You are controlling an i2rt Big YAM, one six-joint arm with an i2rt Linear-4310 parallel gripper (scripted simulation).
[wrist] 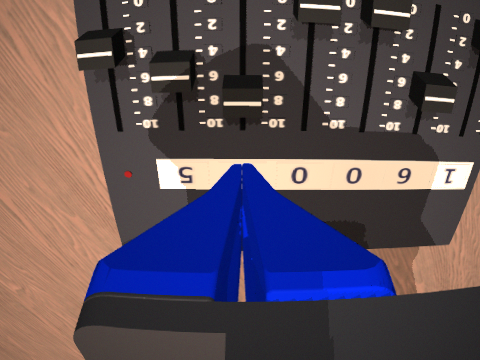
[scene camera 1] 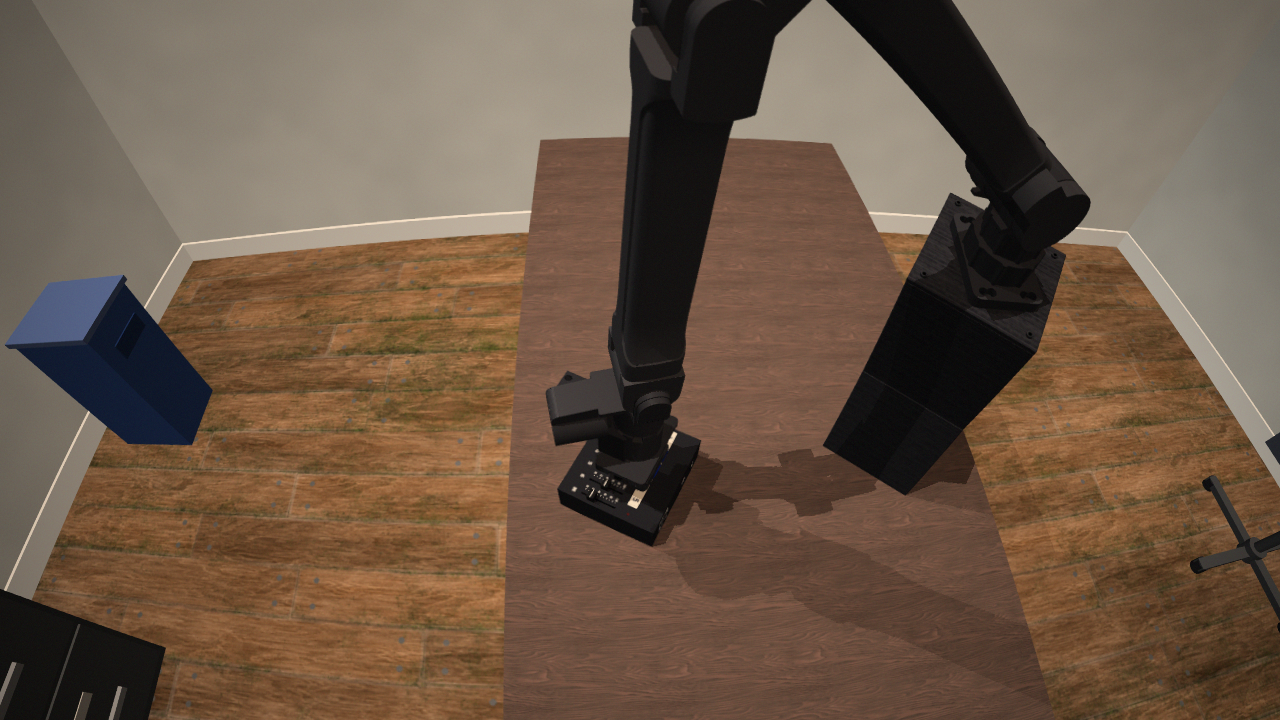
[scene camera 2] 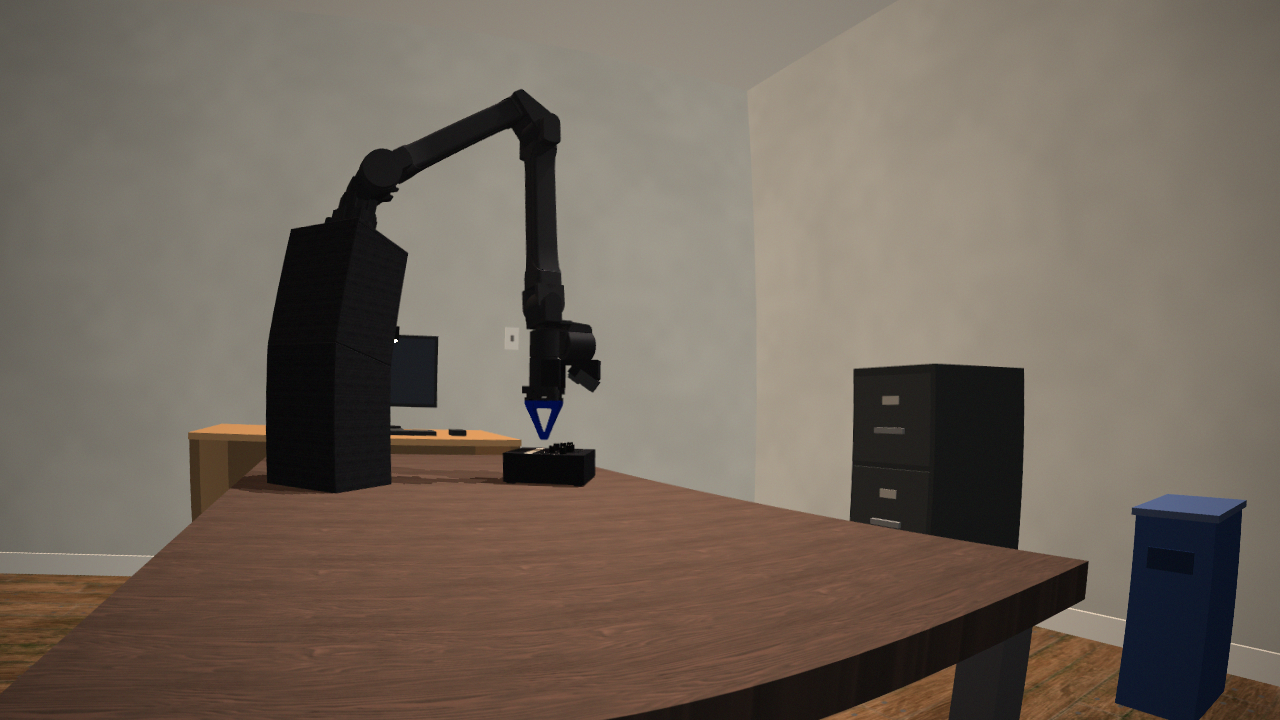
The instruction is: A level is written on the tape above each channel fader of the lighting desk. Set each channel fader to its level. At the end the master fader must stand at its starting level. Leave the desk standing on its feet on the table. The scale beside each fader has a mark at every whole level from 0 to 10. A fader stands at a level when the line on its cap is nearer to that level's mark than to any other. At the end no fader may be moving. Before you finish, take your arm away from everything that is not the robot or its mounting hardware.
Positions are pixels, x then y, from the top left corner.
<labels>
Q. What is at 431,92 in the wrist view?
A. A fader 2.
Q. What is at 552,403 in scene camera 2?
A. The gripper.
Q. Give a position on a master fader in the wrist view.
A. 101,49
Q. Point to a fader 6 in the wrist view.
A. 170,71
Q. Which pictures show the gripper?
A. The wrist view, scene camera 1 and scene camera 2: all of them.
</labels>
